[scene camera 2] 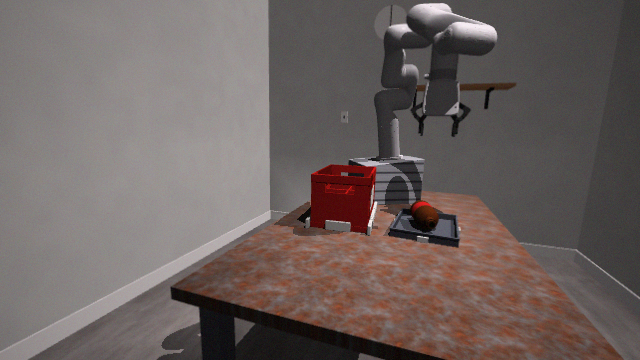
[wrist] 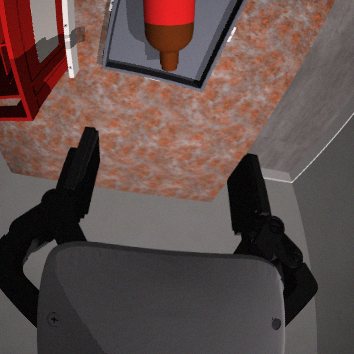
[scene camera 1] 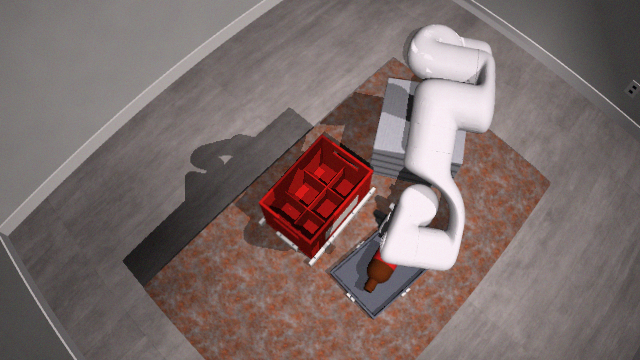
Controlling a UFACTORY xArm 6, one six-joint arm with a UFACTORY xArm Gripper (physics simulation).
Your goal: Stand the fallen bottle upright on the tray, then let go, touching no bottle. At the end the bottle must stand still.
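Frame: origin at the arm's base, x ahead, y left, z up, level; metres.
Seen in the pictures: gripper, fingertip midpoint: [scene camera 2: 436, 136] [wrist: 169, 154]; arm's base at its link origin: [scene camera 2: 389, 158].
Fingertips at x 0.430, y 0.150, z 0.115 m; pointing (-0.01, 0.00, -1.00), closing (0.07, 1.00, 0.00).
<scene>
Pixels of each thing's top centre, then the offset from my fingertips to it. "pt": a spot on its surface instead.
- brown bottle with a red label, top centre: [wrist: 167, 32] [scene camera 1: 382, 265] [scene camera 2: 426, 206] 0.004 m ahead, 0.011 m right, 0.224 m down
- grey tray at a spot on its surface: [wrist: 207, 35] [scene camera 2: 447, 232] pt 0.024 m ahead, 0.056 m left, 0.297 m down
- red crate with compartments, top centre: [scene camera 1: 316, 186] [scene camera 2: 347, 170] 0.034 m back, 0.283 m right, 0.127 m down
The brown bottle with a red label [scene camera 1: 381, 270] [scene camera 2: 426, 218] [wrist: 169, 37] lies on its side in the grey tray [scene camera 1: 375, 304] [scene camera 2: 448, 231] [wrist: 207, 35]. Its neck points toward the near end of the tray in the scene camera 2 view. In the scene camera 1 view the arm covers its base end and part of the tray. In the wrist view its base end is cut off by the top edge. My gripper [scene camera 2: 437, 134] [wrist: 169, 154] is open and empty, its fingers pointing down, high above the table and apart from the bottle. The arm mostly hides it in the scene camera 1 view.
A red crate with compartments [scene camera 1: 286, 230] [scene camera 2: 342, 210] [wrist: 45, 95] stands beside the tray, with white strips [scene camera 1: 345, 222] [scene camera 2: 372, 217] [wrist: 71, 45] along its foot. The grey ribbed block [scene camera 1: 390, 135] [scene camera 2: 382, 175] under the arm stands behind them. A wooden shelf [scene camera 2: 487, 86] is on the back wall.
</scene>
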